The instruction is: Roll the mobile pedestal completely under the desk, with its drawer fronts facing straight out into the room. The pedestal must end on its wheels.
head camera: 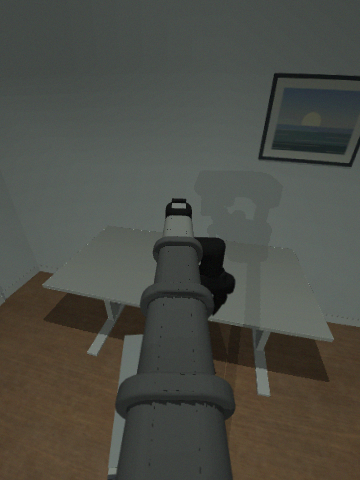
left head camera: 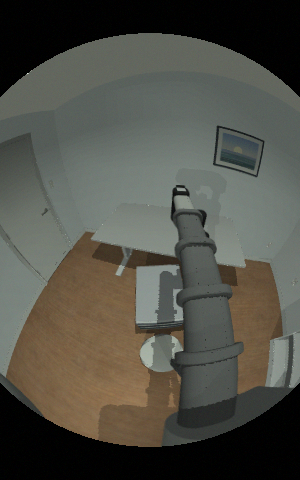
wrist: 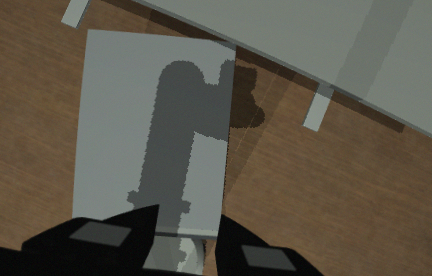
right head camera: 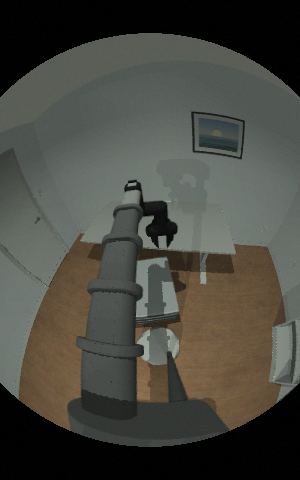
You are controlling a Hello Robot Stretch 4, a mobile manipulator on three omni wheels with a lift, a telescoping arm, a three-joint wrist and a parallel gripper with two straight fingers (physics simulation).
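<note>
The pale pedestal (head camera: 131, 355) (left head camera: 147, 295) (right head camera: 142, 287) (wrist: 112, 125) stands in front of the desk (head camera: 285, 305) (left head camera: 140, 225) (right head camera: 105, 227) (wrist: 300, 40). In the wrist view its far right corner meets the desk's front edge, and its far edge runs at a slant to that edge. Thin dark lines show on its near side, facing away from the desk. Its wheels are hidden. My gripper (right head camera: 162, 245) (wrist: 187, 228) is open and empty, high above the pedestal; the arm partly hides it in the head view. The arm's shadow lies on the pedestal top.
A round pale disc (left head camera: 149, 354) (right head camera: 146, 346) (wrist: 199, 252) stands close to the pedestal's near side. The desk has a left foot (head camera: 100, 340) (wrist: 76, 12) and a right foot (head camera: 262, 375) (right head camera: 203, 275) (wrist: 317, 110). A white open unit (right head camera: 276, 356) stands at the right wall.
</note>
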